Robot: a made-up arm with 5 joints. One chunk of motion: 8 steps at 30 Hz.
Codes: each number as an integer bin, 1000 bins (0 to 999) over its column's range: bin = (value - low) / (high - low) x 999, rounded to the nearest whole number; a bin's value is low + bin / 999 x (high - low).
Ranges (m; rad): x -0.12..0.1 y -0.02..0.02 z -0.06..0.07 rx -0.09..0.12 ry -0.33..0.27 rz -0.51..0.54
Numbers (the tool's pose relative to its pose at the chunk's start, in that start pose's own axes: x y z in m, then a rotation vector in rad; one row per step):
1: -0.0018 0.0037 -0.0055 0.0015 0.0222 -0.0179
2: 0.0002 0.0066 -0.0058 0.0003 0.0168 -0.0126
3: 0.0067 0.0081 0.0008 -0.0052 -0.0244 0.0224
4: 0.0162 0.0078 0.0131 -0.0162 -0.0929 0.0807
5: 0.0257 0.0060 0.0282 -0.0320 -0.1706 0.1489
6: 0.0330 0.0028 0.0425 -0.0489 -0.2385 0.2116
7: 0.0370 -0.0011 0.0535 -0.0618 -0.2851 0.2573
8: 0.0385 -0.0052 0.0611 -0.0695 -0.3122 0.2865
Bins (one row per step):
1: 537 592 419 435 586 468
2: 546 664 417 430 577 473
3: 575 702 467 403 509 507
4: 618 694 562 351 395 562
5: 662 649 678 276 265 627
6: 695 569 788 196 152 687
7: 713 472 872 134 75 730
8: 720 370 931 98 30 758

